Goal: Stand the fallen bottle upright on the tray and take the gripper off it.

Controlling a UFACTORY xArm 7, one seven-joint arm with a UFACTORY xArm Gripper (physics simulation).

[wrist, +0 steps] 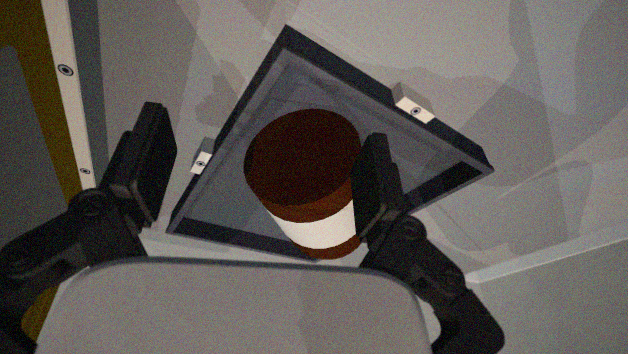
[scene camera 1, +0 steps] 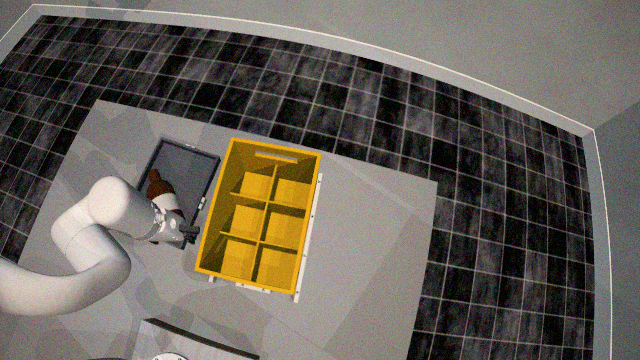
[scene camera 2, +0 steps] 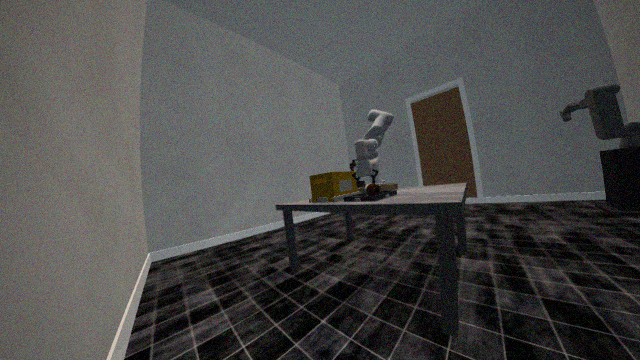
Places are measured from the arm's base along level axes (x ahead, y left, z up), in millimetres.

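Pixels of known places: gripper, fingertip midpoint: (wrist: pixel 270 139) (scene camera 1: pixel 175 237).
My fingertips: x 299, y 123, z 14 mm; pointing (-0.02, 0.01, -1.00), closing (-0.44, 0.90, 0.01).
Behind a point stands the place of what it marks.
The brown bottle with a white label (scene camera 1: pixel 168 201) @(x 366, y 178, z 20 mm) (scene camera 2: pixel 371 190) @(x 410, y 236, z -9 mm) (wrist: pixel 305 160) @(x 320, y 159, z -3 mm) lies on its side on the dark tray (scene camera 1: pixel 192 167) @(x 481, y 197, z -47 mm) (wrist: pixel 350 77) @(x 278, y 160, z -38 mm). In scene camera 1 its neck points to the upper left and its base end is partly hidden by the gripper. In the wrist view its round base faces the camera. My gripper (scene camera 1: pixel 190 233) (scene camera 2: pixel 366 179) @(x 299, y 123, z 14 mm) (wrist: pixel 270 139) @(x 299, y 123, z 14 mm) is open at the base end of the bottle, with nothing held. In the wrist view the right finger overlaps the bottle's right edge, and the left finger stands apart from it. Contact cannot be told.
A yellow crate with six compartments (scene camera 1: pixel 275 145) @(x 548, y -28, z 123 mm) (scene camera 2: pixel 327 187) @(x 540, y 19, z 35 mm) (wrist: pixel 30 75) @(x 346, y 27, z -7 mm) stands close beside the tray, on the gripper's side. A pale block-like object (scene camera 1: pixel 195 345) @(x 98, y -18, z 3 mm) stands at the bottom of scene camera 1. Another robot arm (scene camera 2: pixel 605 115) stands far off at the right.
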